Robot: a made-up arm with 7 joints.
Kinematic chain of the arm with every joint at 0, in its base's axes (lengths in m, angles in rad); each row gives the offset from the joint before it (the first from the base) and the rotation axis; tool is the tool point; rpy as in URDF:
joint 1: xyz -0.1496 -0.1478 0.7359 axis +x
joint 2: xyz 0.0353 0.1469 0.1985 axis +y
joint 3: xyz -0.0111 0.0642 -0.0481 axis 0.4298 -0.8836 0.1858
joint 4: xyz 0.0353 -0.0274 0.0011 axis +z
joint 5: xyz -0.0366 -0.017 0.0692 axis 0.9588 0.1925 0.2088
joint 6: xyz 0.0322 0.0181 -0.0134 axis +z
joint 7: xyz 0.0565 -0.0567 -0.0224 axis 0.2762 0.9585 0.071
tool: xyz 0.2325 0.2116 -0.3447 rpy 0 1.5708 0
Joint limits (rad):
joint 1: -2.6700..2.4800
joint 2: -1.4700..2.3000
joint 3: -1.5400..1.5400
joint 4: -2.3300..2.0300
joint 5: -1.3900..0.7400
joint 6: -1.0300..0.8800
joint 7: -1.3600..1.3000
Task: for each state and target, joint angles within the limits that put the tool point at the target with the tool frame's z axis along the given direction. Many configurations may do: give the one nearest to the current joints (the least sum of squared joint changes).
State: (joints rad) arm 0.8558 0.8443 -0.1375 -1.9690 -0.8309 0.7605 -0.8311
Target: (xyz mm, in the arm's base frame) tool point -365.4 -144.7 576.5 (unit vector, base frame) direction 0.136 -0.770 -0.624
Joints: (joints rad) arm 0.5620 0.5027 0.0738 -2.2375 -0.7575 0.8644 -0.4606
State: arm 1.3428 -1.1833 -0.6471 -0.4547 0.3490 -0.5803 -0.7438
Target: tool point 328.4 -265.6 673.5 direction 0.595 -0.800 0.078
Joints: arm 1.0015 -0.6565 -1.1277 -0.3152 0.4114 -0.1910 -1.0835
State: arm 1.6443 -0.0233 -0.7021 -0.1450 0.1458 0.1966 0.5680
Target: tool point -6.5 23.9 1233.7 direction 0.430 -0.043 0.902
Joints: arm 1.5019 -0.5084 -0.1028 0.3455 0.1244 0.7523 0.1109
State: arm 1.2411 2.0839 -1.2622 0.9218 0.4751 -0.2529 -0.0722
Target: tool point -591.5 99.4 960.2 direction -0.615 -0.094 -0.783
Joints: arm 0.4990 1.3822 -0.7943 0.2297 0.7400 -0.5870 -0.1824
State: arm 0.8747 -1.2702 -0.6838 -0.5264 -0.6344 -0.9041 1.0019
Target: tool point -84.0 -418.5 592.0 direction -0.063 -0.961 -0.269
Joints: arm 0.9507 -0.9974 -1.0220 -0.3247 -1.1517 -0.7029 0.6018
